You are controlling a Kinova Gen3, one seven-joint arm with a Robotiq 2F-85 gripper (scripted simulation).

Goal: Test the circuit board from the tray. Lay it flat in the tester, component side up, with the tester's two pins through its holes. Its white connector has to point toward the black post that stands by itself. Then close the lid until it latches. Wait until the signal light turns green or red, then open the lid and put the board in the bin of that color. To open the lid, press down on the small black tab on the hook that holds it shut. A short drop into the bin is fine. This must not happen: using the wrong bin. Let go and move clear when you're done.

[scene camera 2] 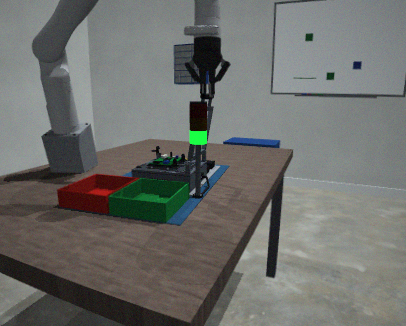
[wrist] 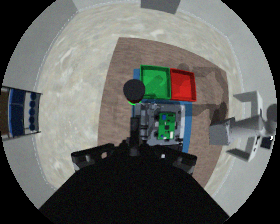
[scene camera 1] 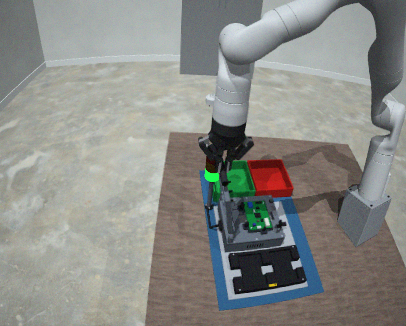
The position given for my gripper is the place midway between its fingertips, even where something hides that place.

Observation:
In view: my gripper (scene camera 1: pixel 222 171), a green bin (scene camera 2: pixel 158 200) and a red bin (scene camera 2: pixel 98 187).
The green bin shows as well in the wrist view (wrist: pixel 156 79) and in scene camera 1 (scene camera 1: pixel 240 177). The red bin also shows in the wrist view (wrist: pixel 183 86) and in scene camera 1 (scene camera 1: pixel 268 174). My gripper also shows in scene camera 2 (scene camera 2: pixel 207 97) and in the wrist view (wrist: pixel 134 142).

